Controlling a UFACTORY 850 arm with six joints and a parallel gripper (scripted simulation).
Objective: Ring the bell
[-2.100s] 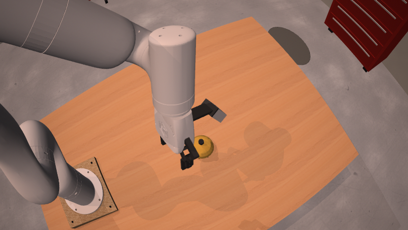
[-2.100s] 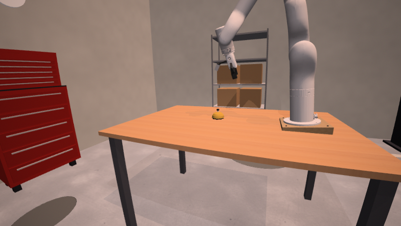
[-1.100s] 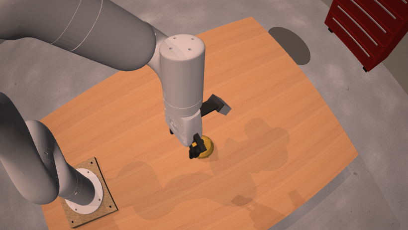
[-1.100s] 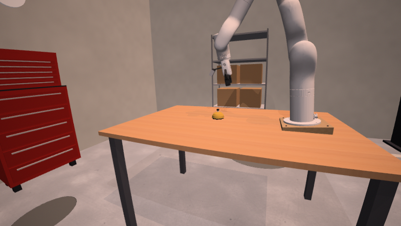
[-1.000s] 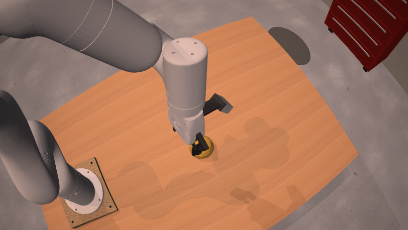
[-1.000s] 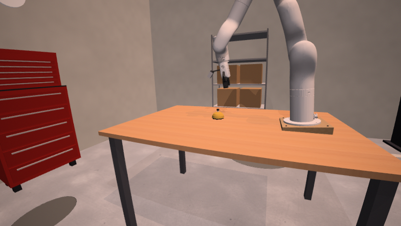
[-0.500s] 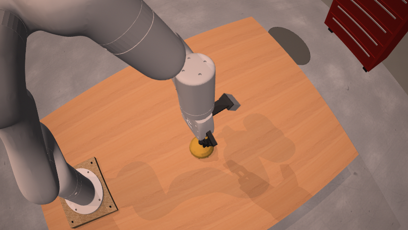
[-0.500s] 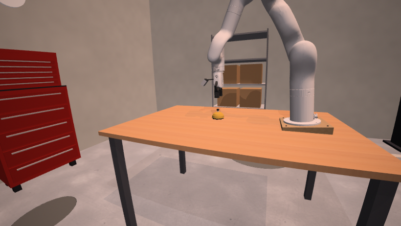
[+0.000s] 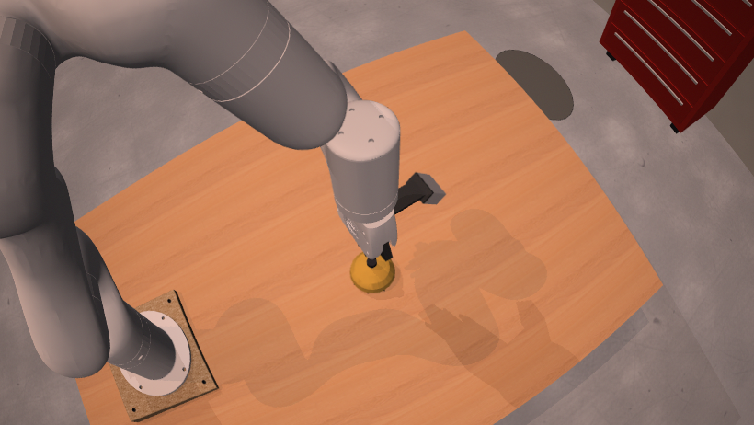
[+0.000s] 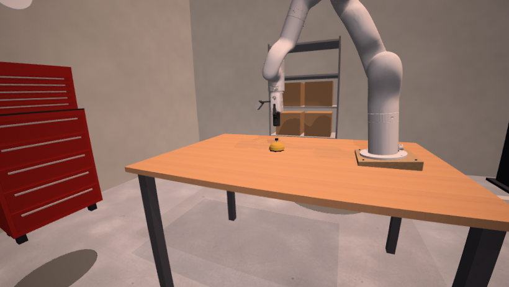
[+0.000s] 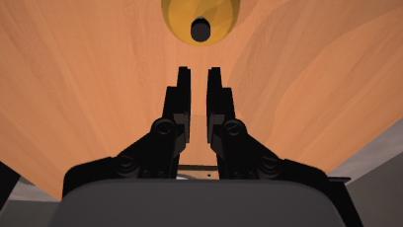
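Right now my hand is 10 cm above the button. Round my hand: yellow bell: 11 cm below.
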